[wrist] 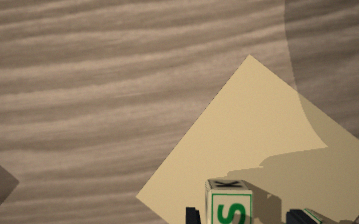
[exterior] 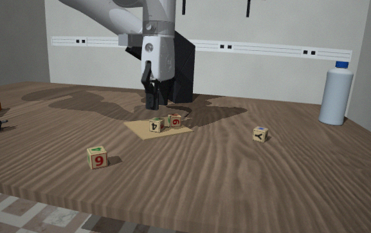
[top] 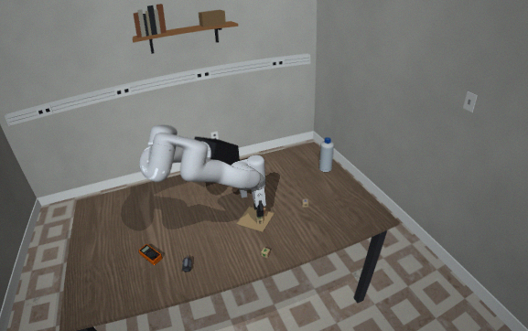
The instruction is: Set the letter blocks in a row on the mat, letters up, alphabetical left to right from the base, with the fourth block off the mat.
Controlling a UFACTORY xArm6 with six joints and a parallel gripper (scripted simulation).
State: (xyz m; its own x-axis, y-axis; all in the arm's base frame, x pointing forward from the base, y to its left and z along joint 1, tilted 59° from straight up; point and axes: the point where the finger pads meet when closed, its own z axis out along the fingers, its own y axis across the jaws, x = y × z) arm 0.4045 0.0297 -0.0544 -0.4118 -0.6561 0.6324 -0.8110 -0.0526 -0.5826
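Now: hand 30 mm past the tan mat and 80 mm above it. The rest, counted from my hand: white bottle: 80 mm behind, 590 mm to the left, 10 mm above; orange meter: 160 mm behind, 520 mm to the right, 70 mm below; grey device: 410 mm to the right, 70 mm below.
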